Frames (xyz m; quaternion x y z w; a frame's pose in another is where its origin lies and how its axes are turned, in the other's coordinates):
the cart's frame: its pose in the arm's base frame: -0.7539 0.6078 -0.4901 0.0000 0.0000 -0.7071 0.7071
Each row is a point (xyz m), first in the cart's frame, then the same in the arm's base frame.
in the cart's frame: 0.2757 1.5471 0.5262
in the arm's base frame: 0.7932 0.3321 0.0361
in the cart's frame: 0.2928 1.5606 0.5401
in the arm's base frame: 0.8067 0.3150 0.0500
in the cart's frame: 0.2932 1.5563 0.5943
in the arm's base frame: 0.8024 0.3146 0.1042
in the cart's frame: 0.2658 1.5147 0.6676
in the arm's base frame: 0.7608 0.3420 0.1775
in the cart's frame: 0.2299 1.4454 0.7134
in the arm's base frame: 0.6915 0.3779 0.2233
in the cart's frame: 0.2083 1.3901 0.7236
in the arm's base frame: 0.6362 0.3995 0.2335
